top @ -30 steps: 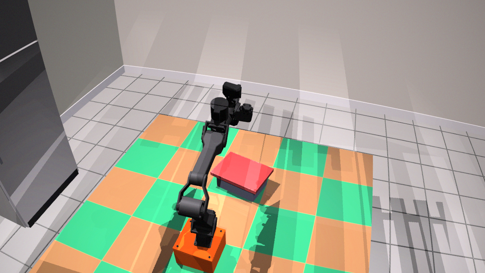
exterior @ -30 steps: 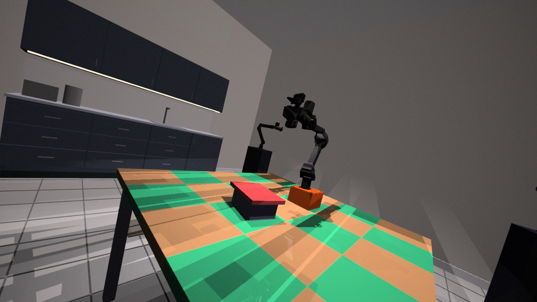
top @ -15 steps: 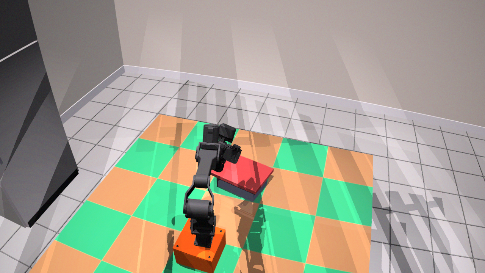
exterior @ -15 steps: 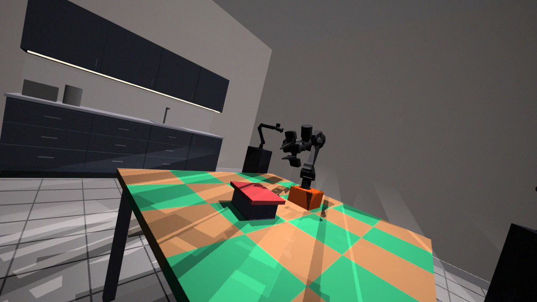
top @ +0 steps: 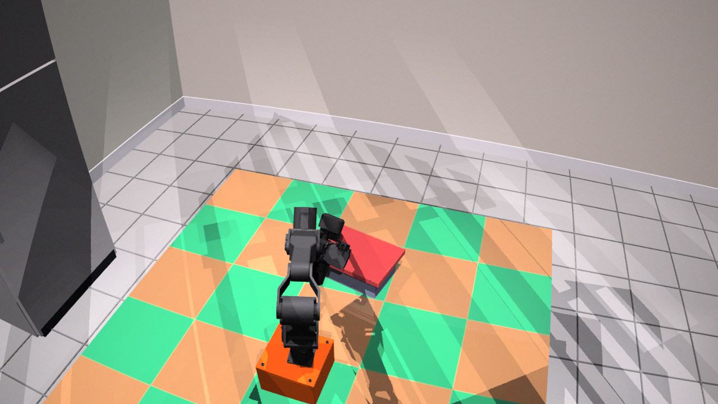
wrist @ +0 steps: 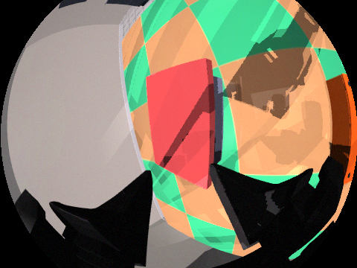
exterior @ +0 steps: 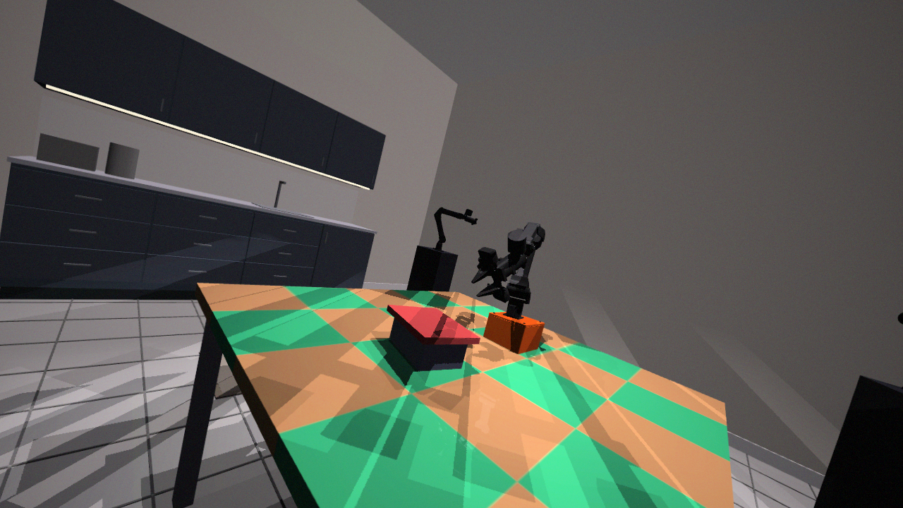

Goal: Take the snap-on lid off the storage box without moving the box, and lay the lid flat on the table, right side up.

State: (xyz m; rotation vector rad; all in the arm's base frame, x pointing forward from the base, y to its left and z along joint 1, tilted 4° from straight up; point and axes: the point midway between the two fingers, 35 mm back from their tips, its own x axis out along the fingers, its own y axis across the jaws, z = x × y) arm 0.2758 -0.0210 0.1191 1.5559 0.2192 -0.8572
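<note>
My gripper tip is 11 cm short of the red lid, 5 cm to the left of it and 11 cm above it. Also, from my gripper tip: storage box (11 cm ahead, 5 cm to the right, 15 cm below).
</note>
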